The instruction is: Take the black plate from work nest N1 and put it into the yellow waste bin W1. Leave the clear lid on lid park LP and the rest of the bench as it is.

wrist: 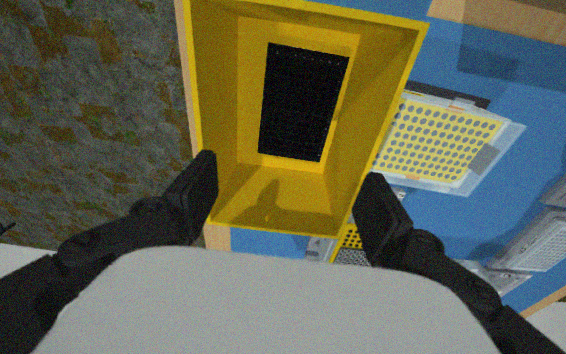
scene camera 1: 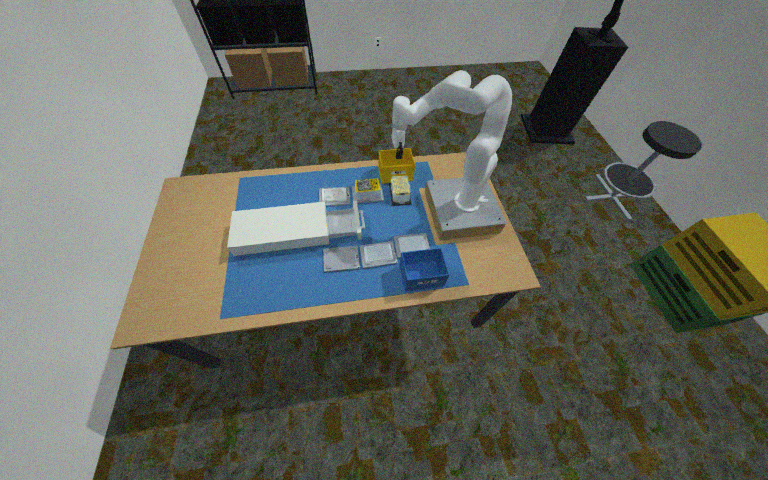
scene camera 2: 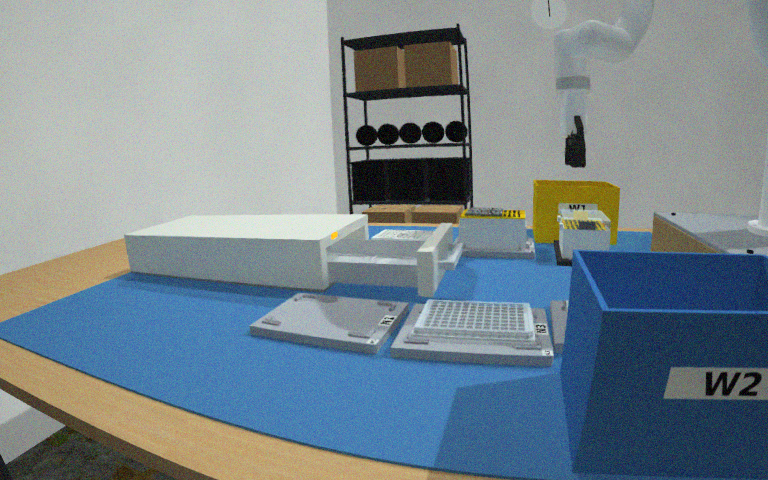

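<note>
The black plate lies flat on the floor of the yellow waste bin W1 in the wrist view; the bin's walls hide it in the scene views. My gripper is open and empty, above the bin, with its fingers pointing down and apart from the plate. A bare grey nest is at the front of the mat; its label is too blurred to read surely. I cannot tell the clear lid and lid park LP apart from the other pale items.
A box with a yellow top stands close beside the bin. Another yellow-topped box stands to its left. A white device, a white plate on nest N3 and blue bin W2 are nearer the front.
</note>
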